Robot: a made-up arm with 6 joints.
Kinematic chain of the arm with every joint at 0, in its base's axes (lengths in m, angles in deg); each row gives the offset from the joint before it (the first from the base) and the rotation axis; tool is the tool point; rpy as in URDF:
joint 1: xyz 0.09 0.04 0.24 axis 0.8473 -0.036 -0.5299
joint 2: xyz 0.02 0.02 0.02 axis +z
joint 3: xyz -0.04 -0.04 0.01 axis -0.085 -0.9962 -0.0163
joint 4: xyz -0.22 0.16 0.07 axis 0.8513 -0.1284 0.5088
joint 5: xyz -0.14 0.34 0 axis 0.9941 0.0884 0.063
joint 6: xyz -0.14 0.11 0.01 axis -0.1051 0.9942 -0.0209
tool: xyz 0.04 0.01 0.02 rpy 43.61 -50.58 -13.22
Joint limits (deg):
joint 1: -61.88..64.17
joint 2: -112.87..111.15
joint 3: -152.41..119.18
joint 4: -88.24..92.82
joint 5: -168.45..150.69
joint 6: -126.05..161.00
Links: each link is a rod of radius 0.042 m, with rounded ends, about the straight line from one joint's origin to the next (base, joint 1, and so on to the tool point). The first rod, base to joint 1, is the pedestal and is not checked.
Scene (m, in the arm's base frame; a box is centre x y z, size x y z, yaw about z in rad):
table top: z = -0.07
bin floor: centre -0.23 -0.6 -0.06 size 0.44 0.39 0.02 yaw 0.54
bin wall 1: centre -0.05 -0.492 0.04 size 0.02 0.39 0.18 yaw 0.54
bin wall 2: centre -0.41 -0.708 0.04 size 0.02 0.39 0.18 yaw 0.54
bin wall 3: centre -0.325 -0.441 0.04 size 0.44 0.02 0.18 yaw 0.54
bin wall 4: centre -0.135 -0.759 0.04 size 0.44 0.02 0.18 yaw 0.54
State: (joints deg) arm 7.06 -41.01 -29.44 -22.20 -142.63 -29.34
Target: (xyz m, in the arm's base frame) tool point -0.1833 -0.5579 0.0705
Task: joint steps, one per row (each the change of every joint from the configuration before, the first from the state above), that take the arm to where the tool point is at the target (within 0.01 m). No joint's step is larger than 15 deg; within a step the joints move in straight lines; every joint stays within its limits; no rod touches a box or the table.
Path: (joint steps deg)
1: -8.30 10.81 4.16 13.72 4.32 5.35
2: -8.30 10.81 4.16 13.71 4.32 5.35
3: -8.31 10.80 4.15 13.72 4.32 5.35
4: -8.30 10.81 4.16 13.72 4.32 5.35
5: -8.30 10.81 4.16 13.72 4.32 5.34
6: -8.30 10.81 4.16 13.71 4.32 5.35
7: -8.30 10.80 4.15 13.72 4.31 5.35
8: -2.17 2.85 13.47 -4.56 -0.79 -12.45
9: -2.16 2.84 13.46 -4.56 -0.79 -12.46
10: -2.17 2.85 13.47 -4.56 -0.79 -12.46
11: -2.16 2.85 13.47 -4.56 -0.80 -12.45
12: -2.17 2.84 13.46 -4.55 -0.79 -12.46

